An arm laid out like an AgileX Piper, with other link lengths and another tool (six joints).
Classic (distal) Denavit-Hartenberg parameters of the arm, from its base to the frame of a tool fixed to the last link. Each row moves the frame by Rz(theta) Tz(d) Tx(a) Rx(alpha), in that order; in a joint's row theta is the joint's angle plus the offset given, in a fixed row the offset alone. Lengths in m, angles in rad.
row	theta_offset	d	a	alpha
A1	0	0.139	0	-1.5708
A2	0.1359	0	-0.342	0
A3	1.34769	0	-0.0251	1.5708
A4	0	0.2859	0	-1.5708
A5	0	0	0	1.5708
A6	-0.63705	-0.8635	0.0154	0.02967
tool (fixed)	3.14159	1.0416	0	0
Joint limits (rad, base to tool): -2.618..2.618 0..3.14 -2.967..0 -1.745..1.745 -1.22..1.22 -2.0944..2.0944
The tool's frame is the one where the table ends.
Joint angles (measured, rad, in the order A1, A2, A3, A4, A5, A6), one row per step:
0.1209 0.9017 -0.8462 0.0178 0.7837 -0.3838
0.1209 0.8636 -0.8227 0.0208 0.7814 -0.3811
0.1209 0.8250 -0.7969 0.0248 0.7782 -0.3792
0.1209 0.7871 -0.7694 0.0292 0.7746 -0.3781
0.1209 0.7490 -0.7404 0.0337 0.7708 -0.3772
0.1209 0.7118 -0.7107 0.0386 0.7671 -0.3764
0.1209 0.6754 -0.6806 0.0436 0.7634 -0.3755
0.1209 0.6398 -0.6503 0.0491 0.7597 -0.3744
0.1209 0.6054 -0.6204 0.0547 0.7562 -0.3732
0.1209 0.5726 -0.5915 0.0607 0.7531 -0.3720
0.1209 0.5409 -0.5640 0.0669 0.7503 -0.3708
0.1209 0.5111 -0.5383 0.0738 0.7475 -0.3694
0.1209 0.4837 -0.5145 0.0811 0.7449 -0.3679
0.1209 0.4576 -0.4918 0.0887 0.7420 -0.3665
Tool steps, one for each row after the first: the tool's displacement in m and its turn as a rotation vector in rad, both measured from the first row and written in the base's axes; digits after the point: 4 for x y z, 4 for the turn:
-0.0098 -0.0009 -0.0004 0.0070 -0.0161 -0.0018
-0.0196 -0.0017 -0.0019 0.0143 -0.0313 -0.0029
-0.0291 -0.0024 -0.0047 0.0212 -0.0446 -0.0034
-0.0385 -0.0030 -0.0084 0.0279 -0.0567 -0.0038
-0.0474 -0.0036 -0.0130 0.0347 -0.0671 -0.0041
-0.0559 -0.0041 -0.0183 0.0416 -0.0763 -0.0044
-0.0641 -0.0045 -0.0241 0.0490 -0.0845 -0.0049
-0.0716 -0.0049 -0.0304 0.0564 -0.0916 -0.0054
-0.0787 -0.0051 -0.0368 0.0642 -0.0976 -0.0058
-0.0852 -0.0053 -0.0430 0.0721 -0.1036 -0.0063
-0.0911 -0.0053 -0.0490 0.0809 -0.1094 -0.0068
-0.0964 -0.0052 -0.0548 0.0900 -0.1145 -0.0073
-0.1011 -0.0050 -0.0604 0.0994 -0.1195 -0.0077

